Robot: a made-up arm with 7 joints. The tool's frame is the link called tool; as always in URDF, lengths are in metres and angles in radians.
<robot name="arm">
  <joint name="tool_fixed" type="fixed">
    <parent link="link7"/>
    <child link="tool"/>
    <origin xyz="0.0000 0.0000 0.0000" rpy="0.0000 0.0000 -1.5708"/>
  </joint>
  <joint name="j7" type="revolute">
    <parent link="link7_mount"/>
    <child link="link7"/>
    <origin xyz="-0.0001 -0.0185 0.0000" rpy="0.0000 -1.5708 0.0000"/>
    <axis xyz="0 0 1"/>
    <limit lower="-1.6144" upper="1.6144" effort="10" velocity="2.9"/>
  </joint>
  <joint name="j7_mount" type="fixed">
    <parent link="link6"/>
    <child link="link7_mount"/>
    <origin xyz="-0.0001 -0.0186 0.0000" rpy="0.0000 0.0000 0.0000"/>
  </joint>
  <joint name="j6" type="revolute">
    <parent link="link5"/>
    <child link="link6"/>
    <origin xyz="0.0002 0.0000 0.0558" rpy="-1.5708 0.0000 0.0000"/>
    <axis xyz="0 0 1"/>
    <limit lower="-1.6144" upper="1.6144" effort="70" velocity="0.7"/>
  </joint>
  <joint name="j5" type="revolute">
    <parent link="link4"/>
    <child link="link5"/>
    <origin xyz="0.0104 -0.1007 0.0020" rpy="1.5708 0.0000 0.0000"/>
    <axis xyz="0 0 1"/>
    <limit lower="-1.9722" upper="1.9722" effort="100" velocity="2.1"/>
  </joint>
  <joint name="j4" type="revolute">
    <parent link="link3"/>
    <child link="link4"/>
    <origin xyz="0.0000 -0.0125 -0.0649" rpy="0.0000 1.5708 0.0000"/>
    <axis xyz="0 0 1"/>
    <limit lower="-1.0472" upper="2.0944" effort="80" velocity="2.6"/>
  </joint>
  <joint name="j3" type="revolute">
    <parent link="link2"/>
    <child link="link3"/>
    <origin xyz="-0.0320 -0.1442 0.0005" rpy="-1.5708 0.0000 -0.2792"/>
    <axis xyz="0 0 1"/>
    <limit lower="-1.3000" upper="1.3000" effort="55" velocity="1.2"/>
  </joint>
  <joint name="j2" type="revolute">
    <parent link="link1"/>
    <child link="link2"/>
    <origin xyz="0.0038 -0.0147 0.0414" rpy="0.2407 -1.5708 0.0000"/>
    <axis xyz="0 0 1"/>
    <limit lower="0.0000" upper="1.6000" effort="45" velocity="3"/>
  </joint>
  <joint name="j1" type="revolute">
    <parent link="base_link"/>
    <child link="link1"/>
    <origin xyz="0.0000 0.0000 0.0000" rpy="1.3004 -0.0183 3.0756"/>
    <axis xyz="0 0 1"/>
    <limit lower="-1.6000" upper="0.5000" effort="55" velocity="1.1"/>
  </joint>
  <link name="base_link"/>
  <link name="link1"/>
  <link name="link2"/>
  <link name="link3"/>
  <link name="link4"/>
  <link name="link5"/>
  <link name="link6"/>
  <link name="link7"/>
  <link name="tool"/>
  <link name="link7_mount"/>
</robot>
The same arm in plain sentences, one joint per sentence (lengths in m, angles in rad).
The arm has seven revolute joints in a row. What follows holds with every joint at zero, and every direction is one of the base frame's. Joint 1 is mounted at the same point as the base frame's origin and rotates about the direction (0.068403, 0.961235, 0.26711), from -1.6 to 0.5 rad. Joint 2 is mounted 0.001 m along -x and 0.044 m along +y and 0.003 m along -z from joint 1 and rotates about the direction (0.968889, -0.0002, -0.247497), from 0 to 1.6 rad. Joint 3 is mounted 0.036 m along -x and 0.009 m along +y and 0.143 m along -z from joint 2 and rotates about the direction (0.247497, -0.0001, 0.968889), from -1.3 to 1.3 rad. Joint 4 is mounted 0.0039 m along -x and 0.066 m along -z from joint 3 and rotates about the direction (0.0002, 1, 0.0001), from -1.0472 to 2.0944 rad. Joint 5 is mounted 0.095 m along +x and 0.002 m along +y and 0.035 m along -z from joint 4 and rotates about the direction (0.968889, -0.0002, -0.247497), from -1.9722 to 1.9722 rad. Joint 6 is mounted 0.054 m along +x and 0.014 m along -z from joint 5 and rotates about the direction (0.0002, 1, 0.0001), from -1.6144 to 1.6144 rad. Joint 7 is mounted 0.036 m along +x and 0.009 m along -z from joint 6 and rotates about the direction (0.247497, -0.0001, 0.968889), from -1.6144 to 1.6144 rad. The tool frame, which is the frame that the pose is given for, is mounted at the same point as joint 7; its axes are the base frame's turned by roll 0.0001, pitch 0.25 and yaw -0.0002 rad (as in URDF: about the fixed x, then y, then z).
